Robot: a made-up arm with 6 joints.
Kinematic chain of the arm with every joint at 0, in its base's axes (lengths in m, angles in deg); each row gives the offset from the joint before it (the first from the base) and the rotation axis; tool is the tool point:
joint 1: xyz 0 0 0.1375 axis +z
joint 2: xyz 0 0.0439 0 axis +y
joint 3: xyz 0 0 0.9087 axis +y
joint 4: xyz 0 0 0.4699 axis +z
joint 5: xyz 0 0 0 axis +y
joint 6: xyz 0 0 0.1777 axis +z
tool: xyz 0 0 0
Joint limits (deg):
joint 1: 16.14..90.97
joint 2: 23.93..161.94
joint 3: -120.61..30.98
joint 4: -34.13..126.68
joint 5: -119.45..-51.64
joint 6: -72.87..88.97
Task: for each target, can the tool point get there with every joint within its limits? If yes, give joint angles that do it. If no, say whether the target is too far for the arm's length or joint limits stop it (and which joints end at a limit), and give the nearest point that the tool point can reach.
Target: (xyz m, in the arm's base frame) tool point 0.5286 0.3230 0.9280
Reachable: yes | joints 31.68 68.80 -75.68 15.28 -84.85 55.79
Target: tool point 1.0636 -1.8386 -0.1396
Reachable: no: too far | nearest point 0.6830 0.0592 -0.2275 | short by 1.938 m
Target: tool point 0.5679 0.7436 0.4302
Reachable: yes | joints 50.40 106.15 -81.64 2.53 -72.93 31.93
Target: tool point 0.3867 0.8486 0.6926
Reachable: yes | joints 66.20 88.19 -67.17 18.40 -80.23 37.62
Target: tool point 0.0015 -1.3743 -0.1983
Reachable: no: joint limits stop it (at a limit: joint 1, joint 2, joint 3) | nearest point 0.4980 0.0400 -0.3551 | short by 1.507 m
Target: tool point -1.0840 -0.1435 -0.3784
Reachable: no: joint limits stop it (at a limit: joint 1, joint 2, joint 3, joint 4) | nearest point -0.1418 0.4401 -0.3417 | short by 1.109 m
